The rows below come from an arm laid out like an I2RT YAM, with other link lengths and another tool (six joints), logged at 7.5 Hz.
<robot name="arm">
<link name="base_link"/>
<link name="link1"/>
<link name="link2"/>
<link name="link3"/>
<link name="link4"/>
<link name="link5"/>
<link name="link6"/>
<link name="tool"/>
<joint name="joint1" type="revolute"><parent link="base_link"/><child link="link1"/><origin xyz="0.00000 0.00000 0.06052" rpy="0.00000 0.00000 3.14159"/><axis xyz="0 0 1"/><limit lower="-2.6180" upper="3.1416"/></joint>
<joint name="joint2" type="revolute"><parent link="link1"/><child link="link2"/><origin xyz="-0.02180 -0.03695 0.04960" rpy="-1.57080 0.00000 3.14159"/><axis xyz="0 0 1"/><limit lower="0.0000" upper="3.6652"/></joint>
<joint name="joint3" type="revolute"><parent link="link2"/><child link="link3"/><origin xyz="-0.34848 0.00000 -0.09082" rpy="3.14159 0.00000 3.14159"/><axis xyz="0 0 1"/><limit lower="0.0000" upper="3.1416"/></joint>
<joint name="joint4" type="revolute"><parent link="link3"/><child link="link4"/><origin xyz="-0.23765 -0.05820 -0.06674" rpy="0.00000 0.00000 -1.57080"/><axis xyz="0 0 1"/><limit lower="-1.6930" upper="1.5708"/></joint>
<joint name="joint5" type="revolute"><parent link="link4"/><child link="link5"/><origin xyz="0.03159 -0.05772 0.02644" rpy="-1.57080 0.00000 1.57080"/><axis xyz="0 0 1"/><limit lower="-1.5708" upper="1.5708"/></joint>
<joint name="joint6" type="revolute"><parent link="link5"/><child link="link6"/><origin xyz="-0.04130 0.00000 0.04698" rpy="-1.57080 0.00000 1.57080"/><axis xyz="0 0 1"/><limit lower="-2.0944" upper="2.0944"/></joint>
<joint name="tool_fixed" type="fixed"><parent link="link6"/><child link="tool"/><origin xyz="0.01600 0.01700 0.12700" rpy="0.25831 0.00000 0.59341"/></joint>
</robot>
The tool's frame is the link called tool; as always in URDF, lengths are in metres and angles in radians.
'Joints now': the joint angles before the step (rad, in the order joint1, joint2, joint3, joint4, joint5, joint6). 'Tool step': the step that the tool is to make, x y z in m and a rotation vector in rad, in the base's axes. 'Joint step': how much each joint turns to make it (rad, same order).
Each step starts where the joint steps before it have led.
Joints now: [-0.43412 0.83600 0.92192 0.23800 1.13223 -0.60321]
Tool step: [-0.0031 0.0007 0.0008 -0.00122 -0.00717 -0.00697]
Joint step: [-0.00013 -0.00543 0.00009 0.00234 0.00709 -0.00094]
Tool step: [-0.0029 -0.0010 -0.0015 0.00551 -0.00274 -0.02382]
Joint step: [0.00069 0.00276 -0.00407 0.01201 0.02517 -0.00549]
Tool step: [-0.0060 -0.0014 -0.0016 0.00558 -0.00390 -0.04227]
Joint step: [-0.00346 0.00287 -0.00767 0.02855 0.03879 -0.01817]
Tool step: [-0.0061 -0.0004 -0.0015 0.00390 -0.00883 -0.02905]
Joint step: [-0.00741 -0.00326 -0.00588 0.01104 0.02283 -0.00223]
